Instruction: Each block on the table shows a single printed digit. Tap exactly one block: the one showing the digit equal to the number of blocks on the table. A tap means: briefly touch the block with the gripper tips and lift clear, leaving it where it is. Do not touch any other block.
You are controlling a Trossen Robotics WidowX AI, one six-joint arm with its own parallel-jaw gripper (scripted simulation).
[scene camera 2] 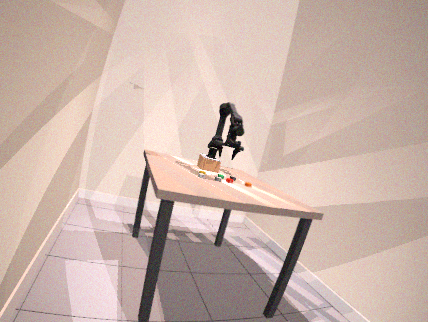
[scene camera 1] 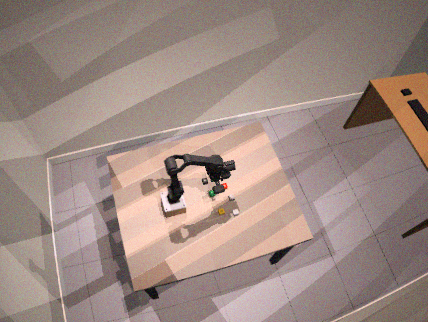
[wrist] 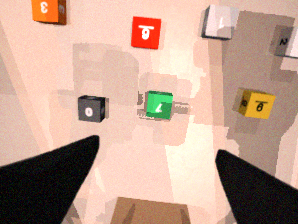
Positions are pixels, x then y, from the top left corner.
Labels:
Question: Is my gripper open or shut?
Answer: Open.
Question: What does my gripper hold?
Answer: Nothing.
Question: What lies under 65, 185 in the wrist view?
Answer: My gripper.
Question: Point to a yellow block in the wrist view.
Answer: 254, 104

